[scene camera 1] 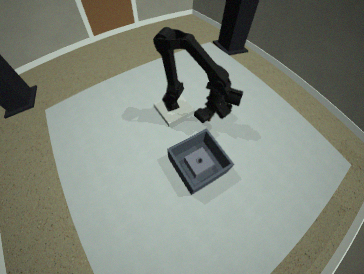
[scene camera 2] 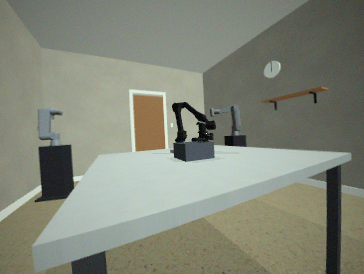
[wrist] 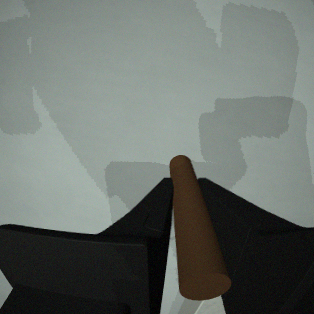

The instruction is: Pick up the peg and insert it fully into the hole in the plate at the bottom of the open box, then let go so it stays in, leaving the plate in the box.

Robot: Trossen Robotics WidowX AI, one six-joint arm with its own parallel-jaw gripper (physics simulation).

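Frame: origin at the arm's base, x up, y right, z ahead, level; metres.
Seen in the pictures: gripper, fingertip midpoint: (scene camera 1: 209,117) (wrist: 183,185); arm's base, link origin: (scene camera 1: 171,105).
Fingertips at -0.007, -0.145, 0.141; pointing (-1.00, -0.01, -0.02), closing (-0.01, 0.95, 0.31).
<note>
Pixels of each thing's top centre, then the offset from my fingertips to it, as dx, dy, dz. Level surfaces: height alone.
- brown round peg, top centre: (wrist: 203,288) +0.058, +0.000, +0.002
- open grey-blue box, top centre: (scene camera 1: 200,156) (scene camera 2: 192,142) +0.076, +0.160, +0.195
- light plate, top centre: (scene camera 1: 199,160) +0.039, +0.160, +0.195
- white table, surface height: dx -0.022
The brown round peg (wrist: 200,230) is upright between the two black fingers in the wrist view, its near end toward the camera. My gripper (wrist: 183,185) (scene camera 1: 212,114) (scene camera 2: 202,138) is shut on the peg, with a finger against each side, low over the table behind the box. The peg is hidden in the scene views. The open grey-blue box (scene camera 1: 215,180) (scene camera 2: 194,151) stands on the table. The light plate (scene camera 1: 193,160) lies on the box's floor, and its dark hole (scene camera 1: 200,160) shows near its middle.
The arm's pale base slab (scene camera 1: 170,119) is left of the gripper in scene camera 1. The white table (scene camera 1: 150,225) (scene camera 2: 175,195) carries the arm and the box. Dark pedestals (scene camera 1: 239,27) (scene camera 2: 56,172) stand beyond the table. Arm shadows fall around the peg.
</note>
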